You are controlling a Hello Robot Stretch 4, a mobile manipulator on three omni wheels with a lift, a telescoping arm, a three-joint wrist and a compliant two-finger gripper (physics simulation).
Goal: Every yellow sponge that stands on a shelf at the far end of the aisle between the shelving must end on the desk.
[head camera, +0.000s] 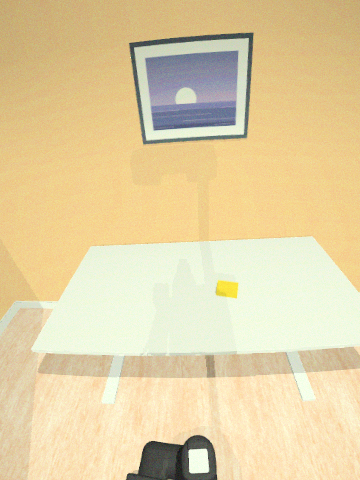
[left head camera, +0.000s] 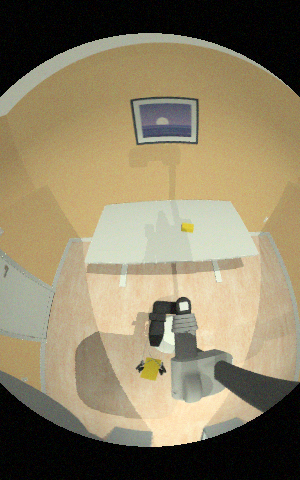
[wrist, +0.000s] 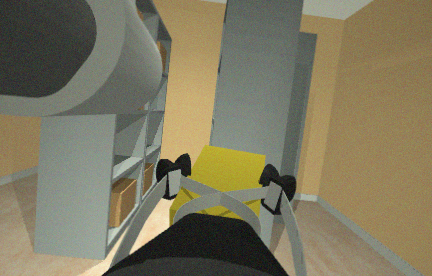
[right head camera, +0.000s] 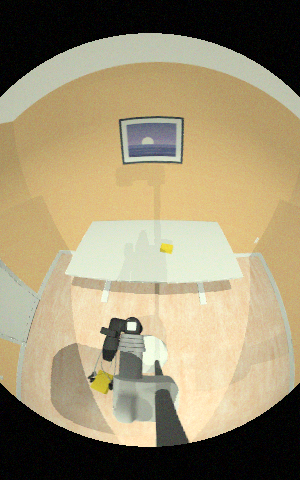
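Where they show: gripper, fingertip midpoint: (left head camera: 149,373) (wrist: 226,174) (right head camera: 100,386); robot's base at its link origin: (left head camera: 169,333) (right head camera: 146,352).
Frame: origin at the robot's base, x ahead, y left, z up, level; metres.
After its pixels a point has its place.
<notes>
A yellow sponge (head camera: 227,289) @[x 0.820, y -0.183, z 0.738 m] (left head camera: 187,227) @[x 0.819, y -0.183, z 0.738 m] (right head camera: 166,248) @[x 0.817, y -0.186, z 0.736 m] lies on the white desk (head camera: 100,320) @[x 0.712, y 0.418, z 0.693 m] (left head camera: 115,240) @[x 0.769, y 0.434, z 0.692 m] (right head camera: 95,255) @[x 0.778, y 0.436, z 0.693 m], right of its middle. My gripper (left head camera: 151,367) (right head camera: 102,381) @[x -0.125, y 0.131, z 0.949 m] (wrist: 226,174) @[x -0.125, y 0.131, z 0.949 m] is shut on a second yellow sponge (left head camera: 150,371) @[x -0.110, y 0.127, z 0.958 m] (right head camera: 103,382) @[x -0.100, y 0.117, z 0.953 m] (wrist: 230,165) @[x -0.114, y 0.132, z 0.960 m], with a fingertip at each side of it. This held sponge is beside the robot's arm, on the near side of the wrist and away from the desk. In the head camera view the wrist shows at the bottom edge and the fingers are out of view.
Grey shelving (wrist: 75,185) @[x -1.588, y -0.616, z 0.452 m] with brown boxes (wrist: 123,201) @[x -1.980, y -0.403, z 0.233 m] stands at left in the wrist view, and a tall grey shelf unit (wrist: 257,75) @[x -1.545, y 0.443, z 1.269 m] stands behind the held sponge. A framed picture (head camera: 192,90) @[x 1.316, y -0.079, z 1.556 m] hangs above the desk. A grey door (left head camera: 25,300) @[x 0.111, y 1.703, z 0.467 m] is at the left.
</notes>
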